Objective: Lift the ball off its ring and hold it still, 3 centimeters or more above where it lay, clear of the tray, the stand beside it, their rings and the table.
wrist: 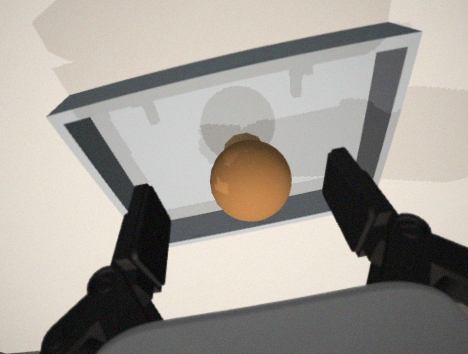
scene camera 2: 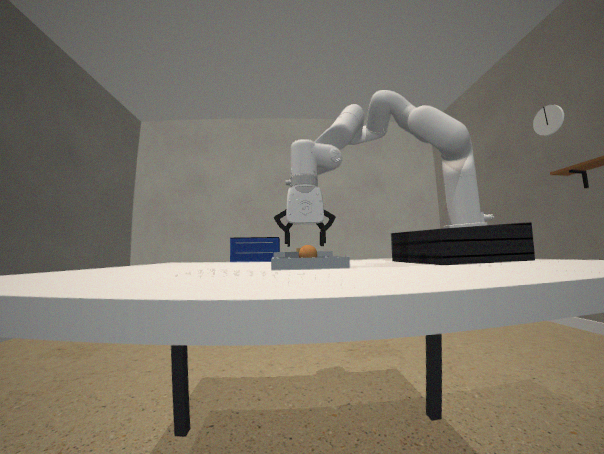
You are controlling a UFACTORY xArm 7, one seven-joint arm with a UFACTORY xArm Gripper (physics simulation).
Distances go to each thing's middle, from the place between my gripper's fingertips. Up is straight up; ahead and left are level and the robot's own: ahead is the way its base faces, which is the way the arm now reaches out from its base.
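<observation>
The orange ball (wrist: 250,180) is 2 cm below my hand, 2 cm to the left of it and 1 cm behind it. As for the grey tray (scene camera 2: 320,262), I find it 4 cm below my hand, and it is also 2 cm to the left of the hand and 1 cm behind it.
</observation>
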